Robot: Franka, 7 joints.
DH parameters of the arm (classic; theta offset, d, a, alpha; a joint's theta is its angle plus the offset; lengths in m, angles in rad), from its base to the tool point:
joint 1: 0 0.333 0 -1.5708
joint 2: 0 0 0 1.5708
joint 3: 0 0.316 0.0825 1.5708
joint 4: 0 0 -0.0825 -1.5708
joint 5: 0 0.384 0 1.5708
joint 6: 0 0 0.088 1.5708
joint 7: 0 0.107 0 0
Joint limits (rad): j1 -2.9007..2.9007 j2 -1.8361..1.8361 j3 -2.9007..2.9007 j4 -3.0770..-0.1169 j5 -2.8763..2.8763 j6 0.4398..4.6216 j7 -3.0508..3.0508
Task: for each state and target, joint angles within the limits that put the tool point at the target. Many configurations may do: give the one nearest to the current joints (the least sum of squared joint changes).
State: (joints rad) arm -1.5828 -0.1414 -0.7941 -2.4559 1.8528 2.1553 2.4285
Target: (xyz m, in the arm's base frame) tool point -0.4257 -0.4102 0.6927
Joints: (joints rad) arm -1.5957 -0.0717 -0.8127 -1.7312 1.9229 2.1585 2.4285
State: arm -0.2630 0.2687 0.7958 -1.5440 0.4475 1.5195 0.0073
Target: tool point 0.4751 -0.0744 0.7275
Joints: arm -0.6285 -0.1616 0.3455 -1.4867 0.3452 1.3606 0.0073
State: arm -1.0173 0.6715 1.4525 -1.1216 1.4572 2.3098 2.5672
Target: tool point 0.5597 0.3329 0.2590
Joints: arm -0.5146 1.0728 1.1774 -1.8518 1.4375 2.3516 2.5672
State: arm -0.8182 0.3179 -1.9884 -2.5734 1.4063 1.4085 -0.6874
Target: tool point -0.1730 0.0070 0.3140
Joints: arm -1.1346 0.6249 -2.5486 -2.9752 0.7839 0.8577 -0.6874
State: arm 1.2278 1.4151 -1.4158 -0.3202 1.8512 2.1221 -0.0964
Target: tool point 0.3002 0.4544 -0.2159
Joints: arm 1.4864 1.8361 -0.7900 -1.1065 1.5967 1.6079 -0.0964
